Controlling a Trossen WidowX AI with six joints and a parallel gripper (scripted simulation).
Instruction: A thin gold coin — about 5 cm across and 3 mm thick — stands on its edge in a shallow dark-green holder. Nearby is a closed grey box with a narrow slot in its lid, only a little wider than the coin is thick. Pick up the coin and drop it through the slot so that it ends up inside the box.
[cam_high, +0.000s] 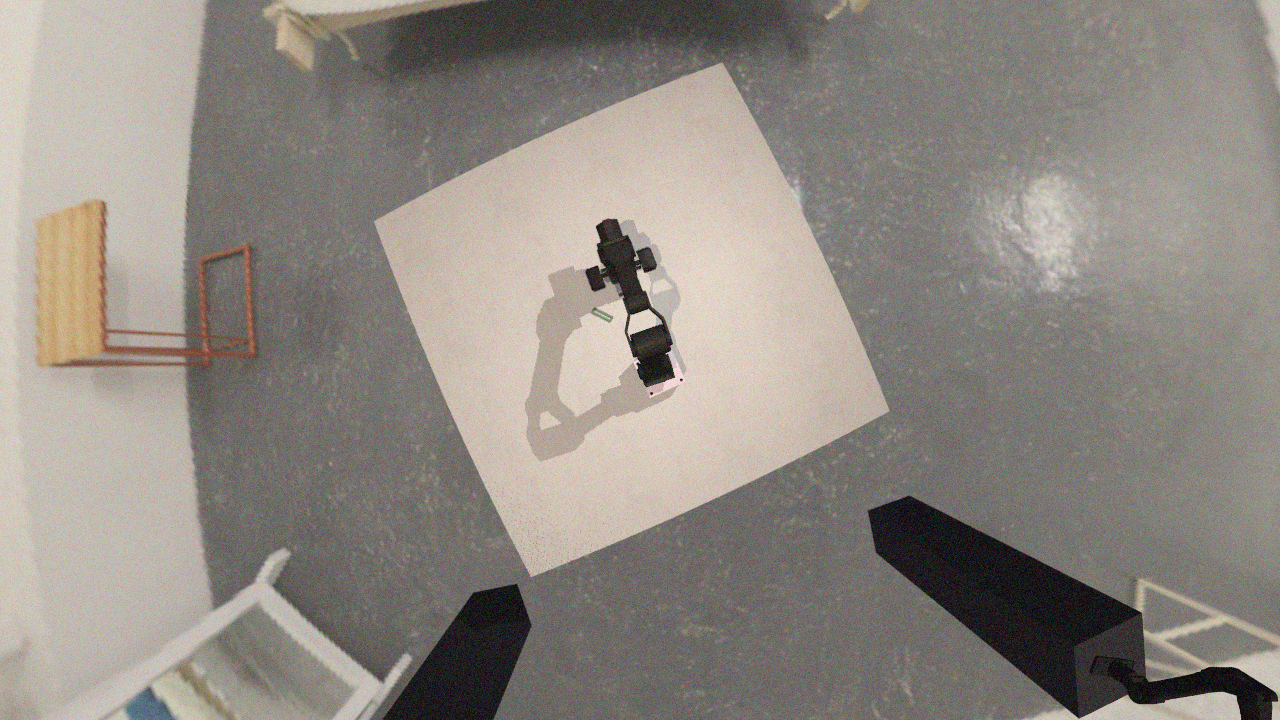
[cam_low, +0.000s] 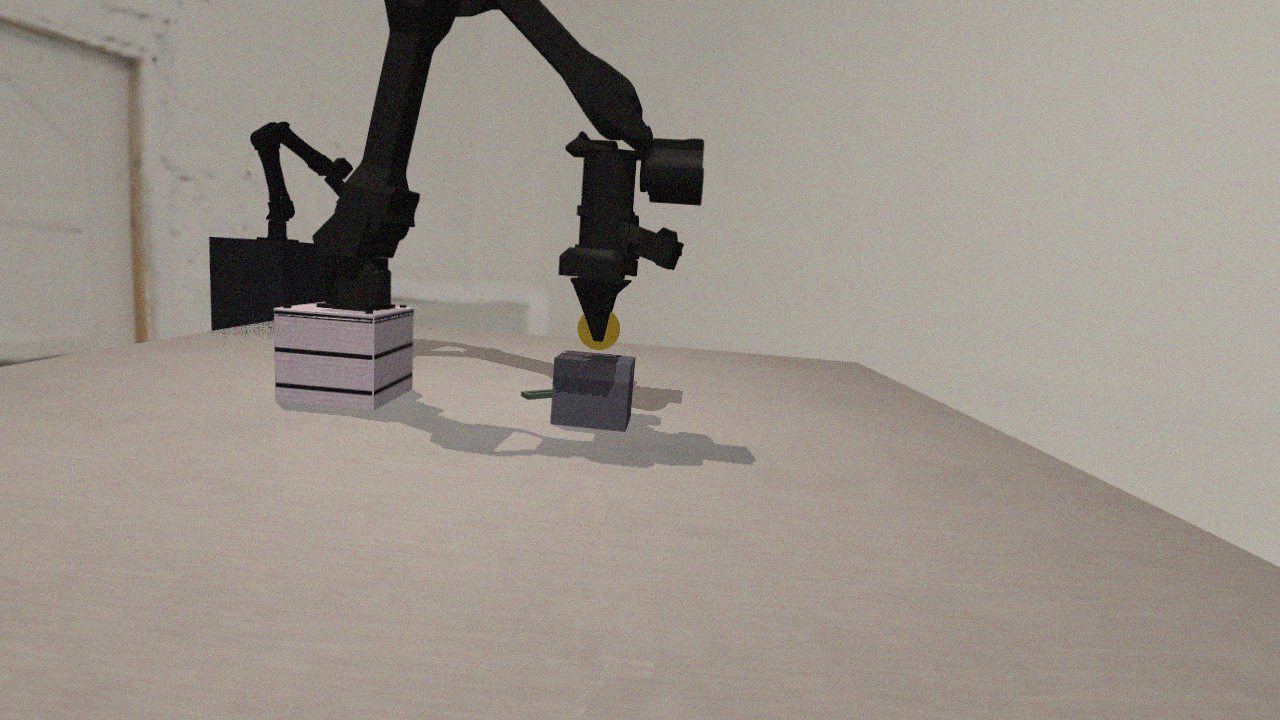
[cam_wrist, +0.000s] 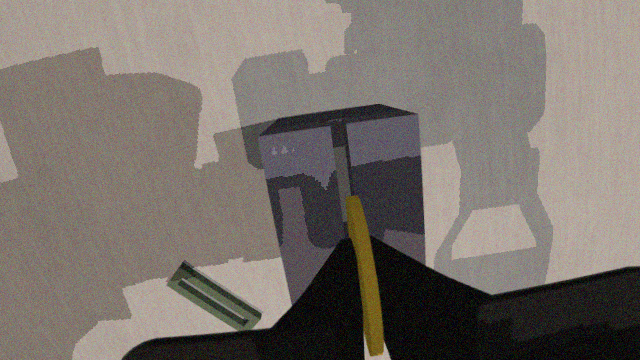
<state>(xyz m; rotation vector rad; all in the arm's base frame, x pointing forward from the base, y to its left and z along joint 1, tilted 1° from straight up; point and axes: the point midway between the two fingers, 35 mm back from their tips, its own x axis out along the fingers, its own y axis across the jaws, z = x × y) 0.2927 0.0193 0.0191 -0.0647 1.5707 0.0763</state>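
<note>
The gold coin lies 1 cm above my gripper tip.
</note>
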